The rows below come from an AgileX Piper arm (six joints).
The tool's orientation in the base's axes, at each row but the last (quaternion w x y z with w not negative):
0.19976, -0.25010, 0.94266, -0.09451
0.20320, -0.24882, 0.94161, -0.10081
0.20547, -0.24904, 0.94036, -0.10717
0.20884, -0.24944, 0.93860, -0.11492
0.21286, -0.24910, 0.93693, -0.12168
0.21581, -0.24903, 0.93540, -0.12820
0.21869, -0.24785, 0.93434, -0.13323
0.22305, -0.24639, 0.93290, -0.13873
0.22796, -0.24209, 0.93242, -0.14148
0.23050, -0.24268, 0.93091, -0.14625
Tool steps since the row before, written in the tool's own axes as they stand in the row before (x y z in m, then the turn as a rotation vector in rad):
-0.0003, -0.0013, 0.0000, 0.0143, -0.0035, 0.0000
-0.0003, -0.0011, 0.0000, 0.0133, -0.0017, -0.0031
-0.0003, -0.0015, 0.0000, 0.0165, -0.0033, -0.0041
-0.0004, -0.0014, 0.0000, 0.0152, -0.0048, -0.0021
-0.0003, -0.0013, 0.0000, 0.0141, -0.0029, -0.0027
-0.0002, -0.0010, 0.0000, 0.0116, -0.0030, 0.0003
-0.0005, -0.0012, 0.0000, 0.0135, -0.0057, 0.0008
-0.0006, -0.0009, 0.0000, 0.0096, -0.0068, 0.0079
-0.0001, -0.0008, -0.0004, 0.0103, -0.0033, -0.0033
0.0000, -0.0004, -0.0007, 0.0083, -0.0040, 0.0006
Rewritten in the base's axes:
0.0008, -0.0010, 0.0005, -0.0099, -0.0103, -0.0037
0.0007, -0.0008, 0.0004, -0.0112, -0.0080, -0.0011
0.0009, -0.0011, 0.0006, -0.0135, -0.0109, -0.0008
0.0009, -0.0010, 0.0006, -0.0109, -0.0117, -0.0017
0.0008, -0.0009, 0.0005, -0.0111, -0.0094, -0.0014
0.0006, -0.0007, 0.0004, -0.0077, -0.0086, -0.0032
0.0009, -0.0007, 0.0006, -0.0079, -0.0119, -0.0033
0.0008, -0.0004, 0.0005, -0.0009, -0.0119, -0.0076
0.0002, -0.0006, 0.0007, -0.0084, -0.0076, 0.0004
-0.0002, -0.0002, 0.0007, -0.0046, -0.0078, -0.0019

